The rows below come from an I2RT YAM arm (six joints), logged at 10 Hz.
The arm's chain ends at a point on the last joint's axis. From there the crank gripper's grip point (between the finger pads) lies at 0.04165 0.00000 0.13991 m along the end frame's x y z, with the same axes.
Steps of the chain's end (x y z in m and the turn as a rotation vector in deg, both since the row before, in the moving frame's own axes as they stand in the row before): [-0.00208 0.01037 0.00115 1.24 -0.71 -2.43]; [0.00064 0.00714 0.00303 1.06 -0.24 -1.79]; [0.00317 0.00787 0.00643 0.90 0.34 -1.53]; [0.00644 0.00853 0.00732 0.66 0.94 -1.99]
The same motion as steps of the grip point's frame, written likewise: [-0.00392 0.00561 0.00160 1.24 -0.71 -2.43]; [-0.00001 0.00326 0.00317 1.06 -0.24 -1.79]; [0.00396 0.00455 0.00615 0.90 0.34 -1.53]; [0.00868 0.00544 0.00660 0.66 0.94 -1.99]
